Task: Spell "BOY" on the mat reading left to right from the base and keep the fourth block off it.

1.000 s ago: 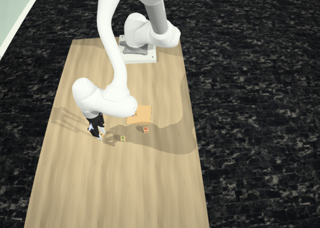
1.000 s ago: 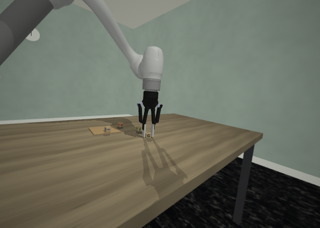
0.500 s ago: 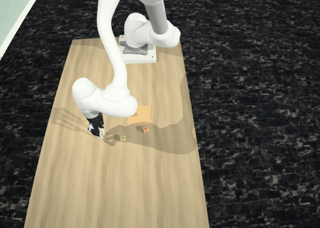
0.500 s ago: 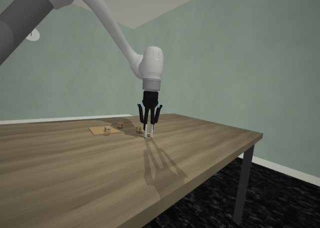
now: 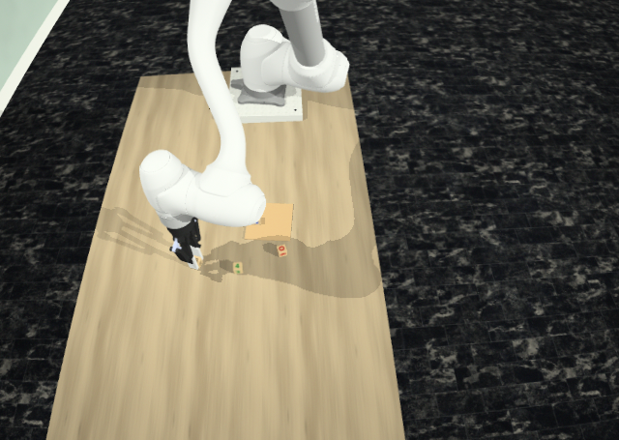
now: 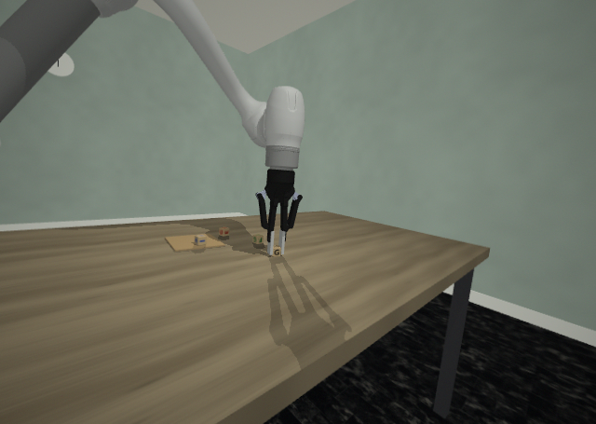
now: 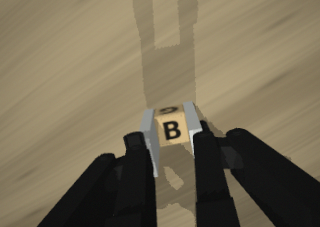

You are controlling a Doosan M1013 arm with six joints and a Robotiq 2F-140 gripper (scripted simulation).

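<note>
The tan square mat is 200 mm to the left of my hand, 170 mm behind it and 40 mm below it.
</note>
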